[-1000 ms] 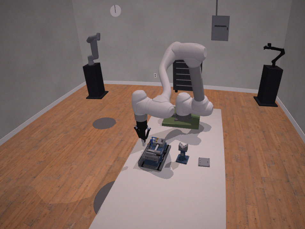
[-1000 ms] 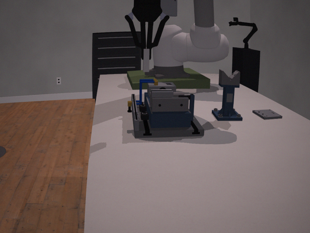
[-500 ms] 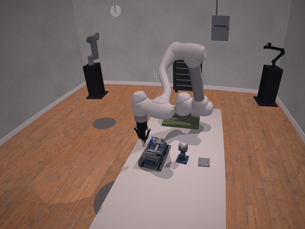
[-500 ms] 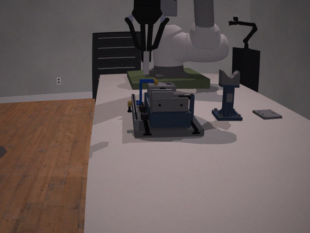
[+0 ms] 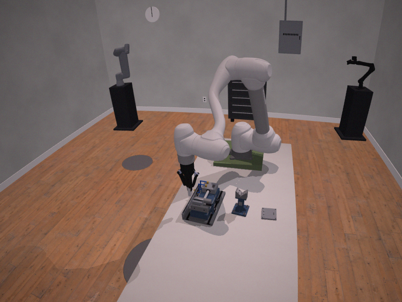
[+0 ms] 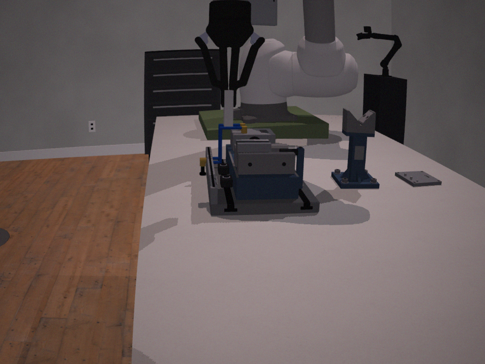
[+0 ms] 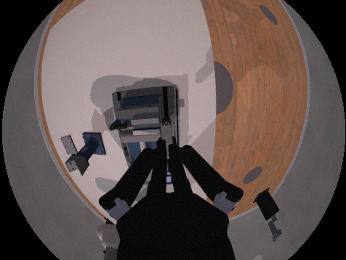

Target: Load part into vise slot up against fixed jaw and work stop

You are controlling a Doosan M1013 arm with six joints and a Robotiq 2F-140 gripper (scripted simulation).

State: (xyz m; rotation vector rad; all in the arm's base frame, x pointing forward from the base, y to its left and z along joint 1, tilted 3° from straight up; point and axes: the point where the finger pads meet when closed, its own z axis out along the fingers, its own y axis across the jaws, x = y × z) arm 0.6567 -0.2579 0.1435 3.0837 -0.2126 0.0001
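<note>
The grey part is 7 cm below my hand, 5 cm to the left of it and 1 cm ahead of it. From my hand the other things lie so: vise 13 cm below, 7 cm to the left, 6 cm behind.
</note>
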